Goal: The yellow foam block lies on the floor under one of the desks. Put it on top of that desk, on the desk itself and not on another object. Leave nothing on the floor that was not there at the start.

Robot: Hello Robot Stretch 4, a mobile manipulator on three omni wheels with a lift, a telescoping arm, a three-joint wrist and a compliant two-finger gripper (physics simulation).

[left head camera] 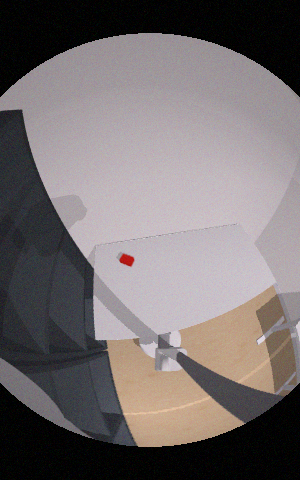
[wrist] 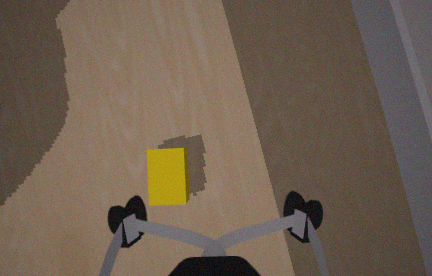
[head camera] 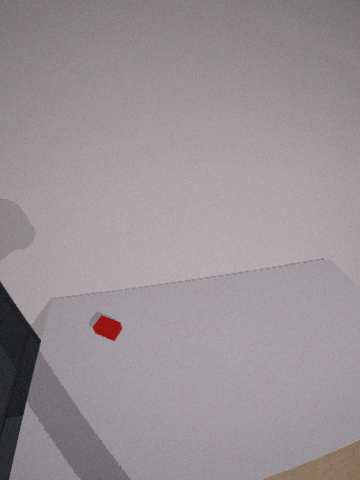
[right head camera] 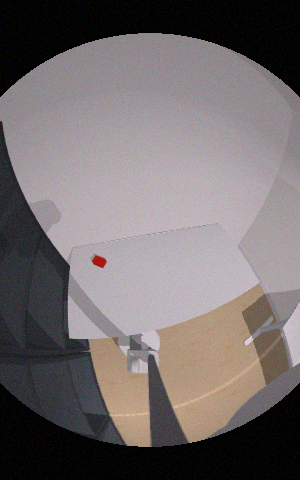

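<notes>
The yellow foam block [wrist: 167,176] lies on the wooden floor in the wrist view, ahead of the fingertips and left of the midline between them. My gripper [wrist: 215,209] is open, its two dark fingertips wide apart, with nothing between them. The block lies nearer the left fingertip. A white desk top [head camera: 225,350] [left head camera: 200,280] [right head camera: 175,285] shows in the head views; the block and the gripper's fingers do not show in those views.
A small red block [head camera: 107,328] [left head camera: 127,260] [right head camera: 99,261] is on the desk near its back left corner. A dark panelled object [head camera: 15,380] [left head camera: 30,280] [right head camera: 25,300] stands at the left. In the wrist view, a grey edge [wrist: 395,125] runs along the right.
</notes>
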